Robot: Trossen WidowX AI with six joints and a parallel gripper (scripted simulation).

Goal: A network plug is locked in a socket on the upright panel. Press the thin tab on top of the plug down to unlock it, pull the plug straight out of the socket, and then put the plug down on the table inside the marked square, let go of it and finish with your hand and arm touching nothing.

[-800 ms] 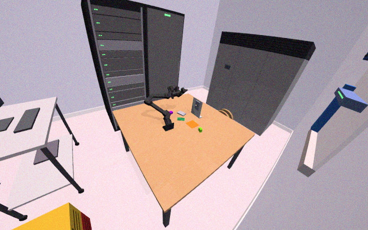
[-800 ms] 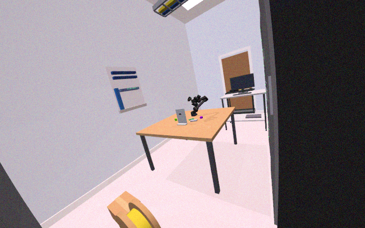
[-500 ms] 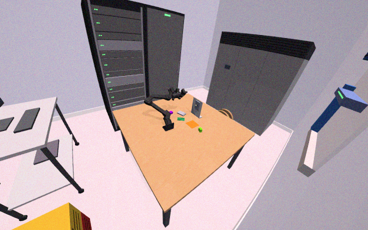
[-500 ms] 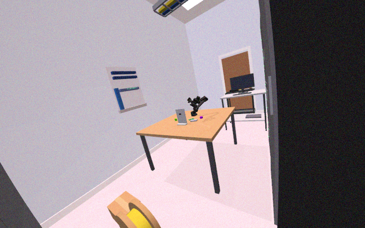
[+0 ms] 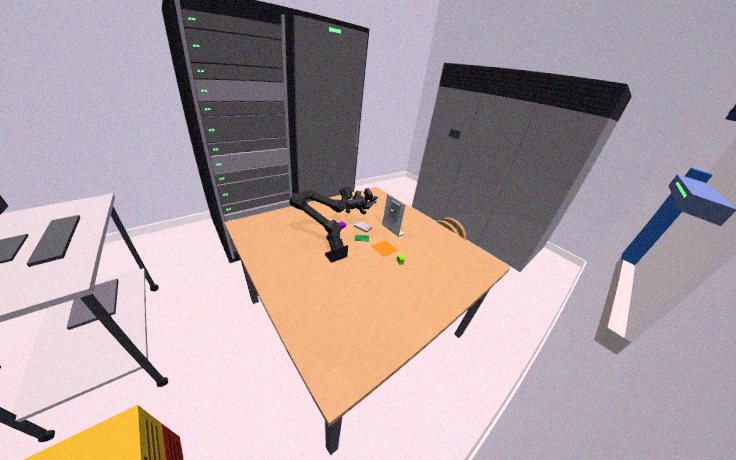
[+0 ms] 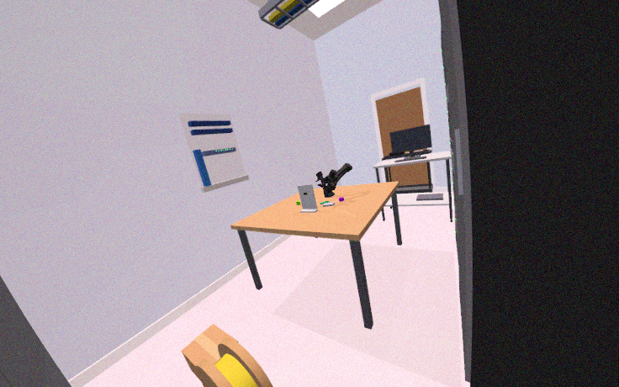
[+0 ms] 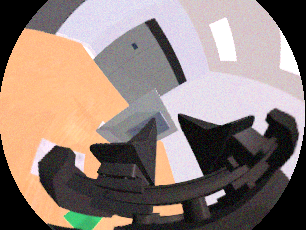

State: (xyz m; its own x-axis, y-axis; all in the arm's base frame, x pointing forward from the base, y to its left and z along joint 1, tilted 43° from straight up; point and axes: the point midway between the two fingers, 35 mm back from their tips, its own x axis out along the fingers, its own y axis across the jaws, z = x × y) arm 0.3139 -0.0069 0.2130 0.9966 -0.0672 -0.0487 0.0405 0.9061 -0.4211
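Right now the network plug is 90 mm ahead of my gripper tip, 70 mm below it and 60 mm to the right of it. Also, from my gripper tip: flat grey piece: 220 mm below, 50 mm to the left, 50 mm behind; flat green block: 230 mm below, 120 mm behind, 50 mm to the right; grey upright panel: 120 mm below, 110 mm ahead, 60 mm to the right.
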